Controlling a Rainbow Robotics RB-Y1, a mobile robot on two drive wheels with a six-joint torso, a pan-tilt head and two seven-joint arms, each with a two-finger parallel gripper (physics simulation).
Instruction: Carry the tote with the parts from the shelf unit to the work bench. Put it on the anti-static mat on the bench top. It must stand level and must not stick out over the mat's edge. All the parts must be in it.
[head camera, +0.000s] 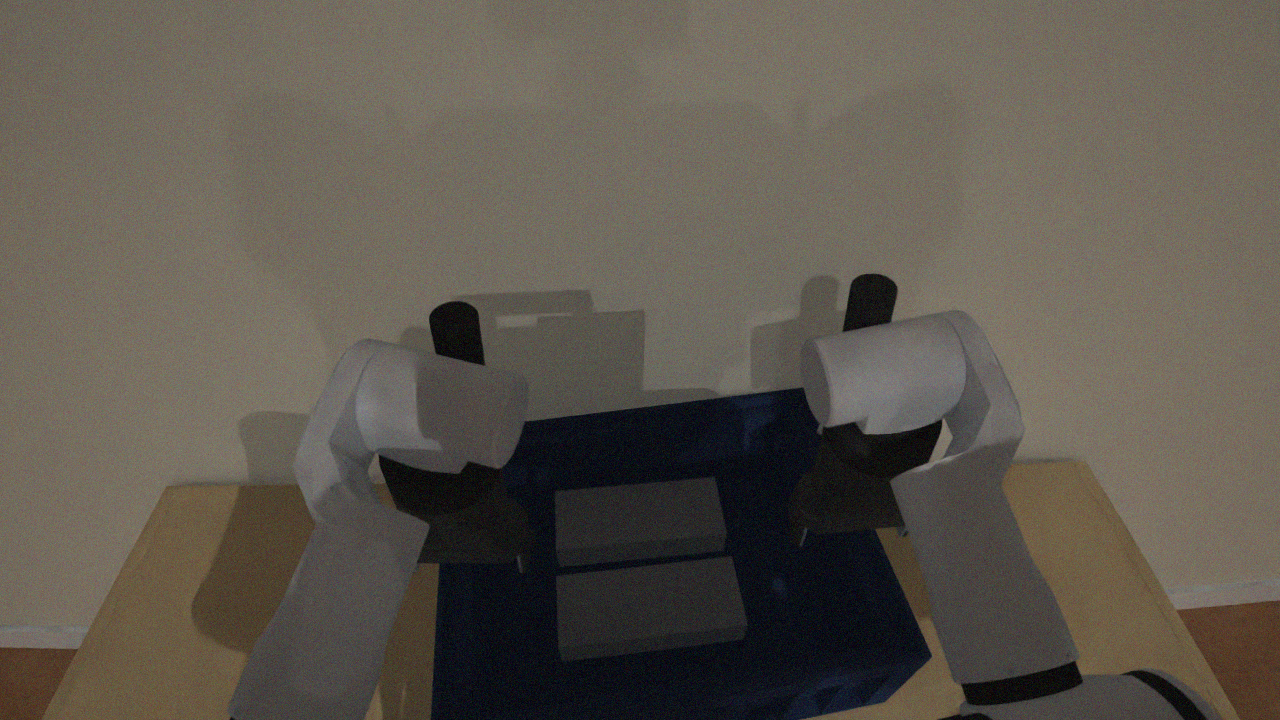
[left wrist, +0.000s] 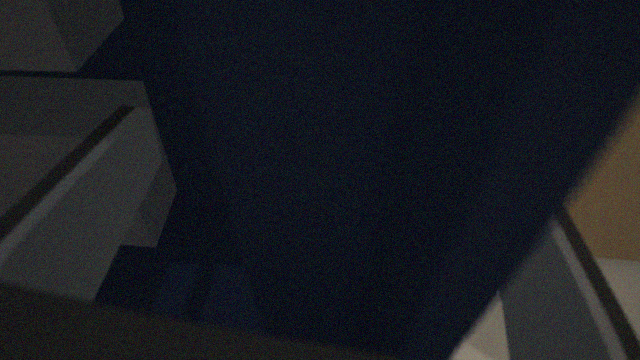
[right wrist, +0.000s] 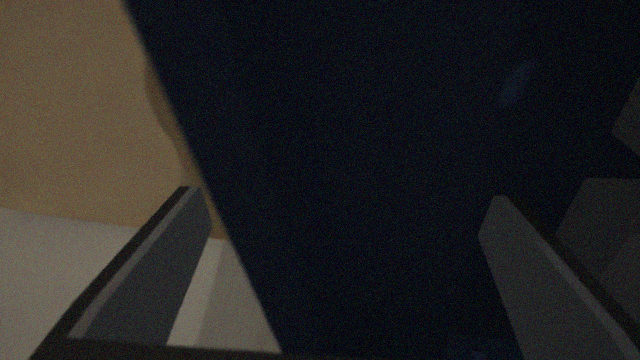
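Note:
A dark blue tote (head camera: 671, 434) (left wrist: 545, 175) (right wrist: 215, 140) stands on a light wooden top. Two grey block parts lie in it: the far one (head camera: 640, 512) (left wrist: 65, 100) (right wrist: 610, 210) and the near one (head camera: 650, 601) (left wrist: 25, 30) (right wrist: 631, 120). My left gripper (head camera: 471, 559) (left wrist: 328, 162) is open at the tote's left side wall, one finger inside and one outside. My right gripper (head camera: 852, 530) (right wrist: 342, 211) is open across the right side wall in the same way. Neither grips the wall. The anti-static mat does not show.
The wooden top (head camera: 1074, 537) (left wrist: 610, 200) (right wrist: 65, 100) reaches past both sides of the tote. A plain beige wall (head camera: 671, 179) rises close behind it, with shadows of the arms. Reddish-brown floor (head camera: 1239, 644) shows at both lower edges of the head view.

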